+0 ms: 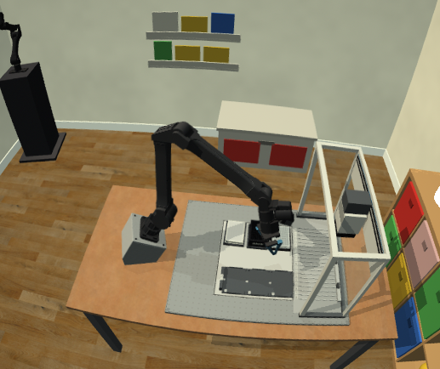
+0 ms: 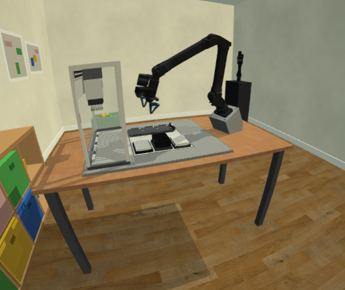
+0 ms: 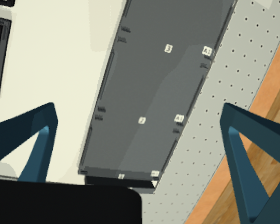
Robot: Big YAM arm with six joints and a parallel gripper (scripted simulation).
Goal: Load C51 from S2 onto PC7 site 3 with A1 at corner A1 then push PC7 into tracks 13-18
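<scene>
The black deep-well block C51 lies 180 mm to the left of my hand and 150 mm below it. From my hand the other things lie so: dark nest S2: 180 mm to the left, 170 mm below; post: 290 mm to the left, 230 mm ahead, 70 mm above; dark grey carrier PC7: 160 mm below, 80 mm to the right, 40 mm behind.
</scene>
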